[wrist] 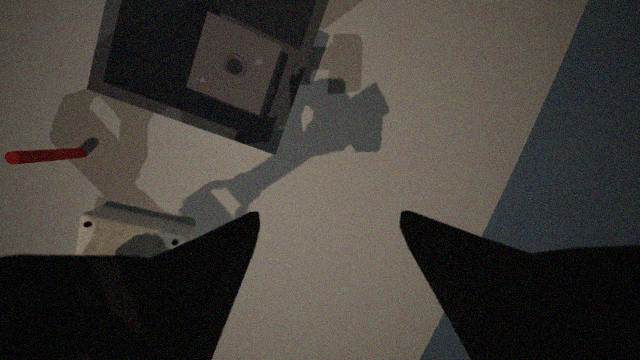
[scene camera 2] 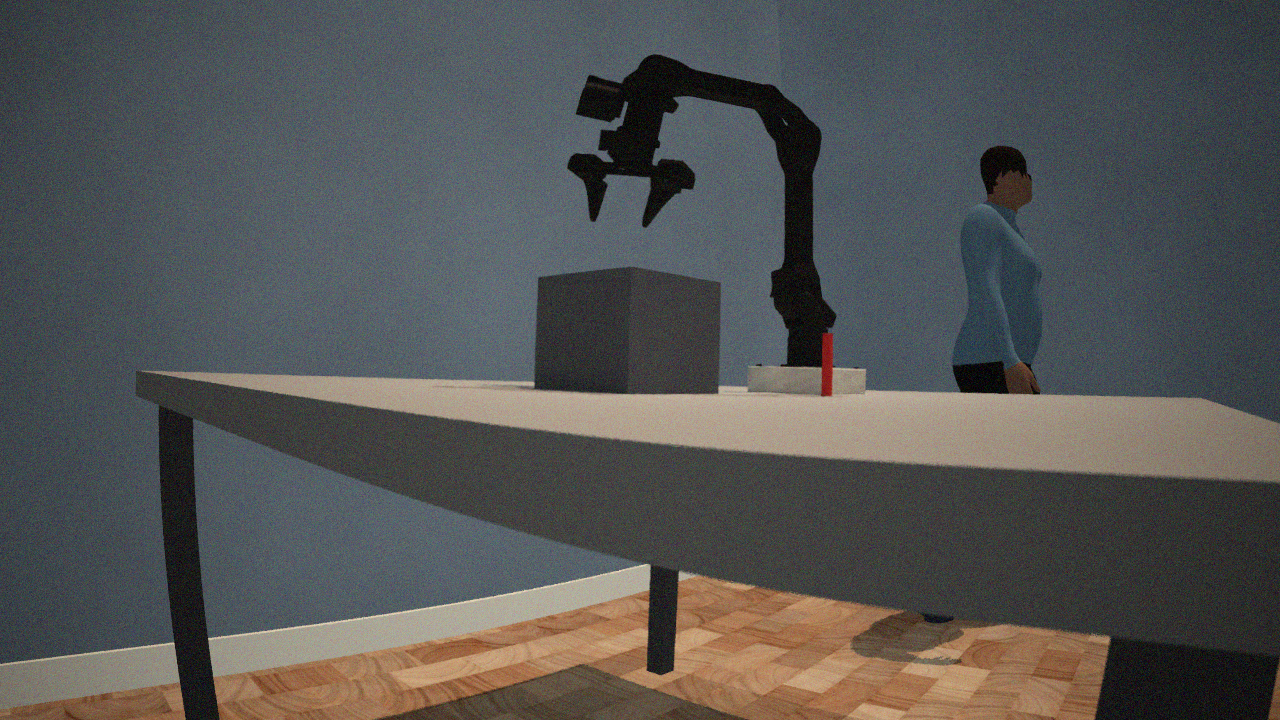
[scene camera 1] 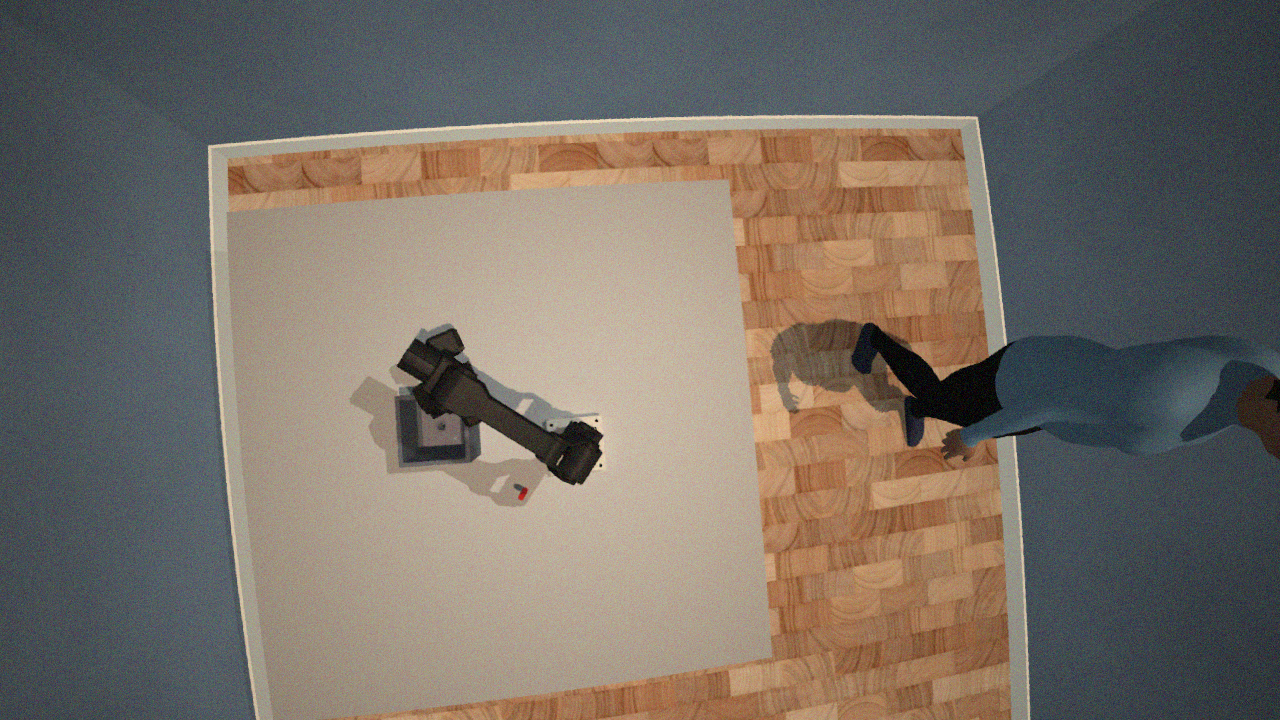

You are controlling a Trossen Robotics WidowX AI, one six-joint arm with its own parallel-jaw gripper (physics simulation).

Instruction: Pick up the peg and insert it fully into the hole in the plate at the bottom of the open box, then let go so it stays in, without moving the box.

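Places are measured from the arm's base along level axes (x down, y left, z ahead), in metres.
Pixels of known places: gripper, fingertip midpoint: [wrist: 330,218] [scene camera 2: 617,223]; arm's base at its link origin: [scene camera 2: 808,367].
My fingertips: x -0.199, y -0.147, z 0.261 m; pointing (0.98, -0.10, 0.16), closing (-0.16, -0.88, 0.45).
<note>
Ahead of a thing's pixels: the offset from my fingertips to its top centre. Level surfaces: height alone.
A red peg @(dz -0.121, dx +0.157, dy +0.286 m) [scene camera 1: 522,493] [scene camera 2: 827,364] [wrist: 46,155] stands upright on the table, beside the box and near the arm's base. The open dark grey box @(dz +0.080, dx +0.100, dy +0.129 m) [scene camera 1: 401,433] [scene camera 2: 586,333] [wrist: 96,60] stands on the table; the arm covers part of it in the view from above. Inside at its bottom lies a brownish-grey plate @(dz +0.080, dx +0.177, dy +0.129 m) [scene camera 1: 432,437] [wrist: 215,45] with a dark round hole [scene camera 1: 441,426] [wrist: 234,65]. My gripper [scene camera 2: 618,223] [wrist: 330,218] is open and empty, high above the table and higher than the box's rim. It is well away from the peg.
The white base plate [scene camera 1: 600,444] [scene camera 2: 762,380] [wrist: 92,237] of the arm sits on the beige table @(dx +0.237 m) [scene camera 1: 626,573] [scene camera 2: 939,429] [wrist: 450,100]. A person in blue [scene camera 1: 1109,394] [scene camera 2: 1000,268] is beyond the table, past the arm's base. Arm shadows fall across the table and box.
</note>
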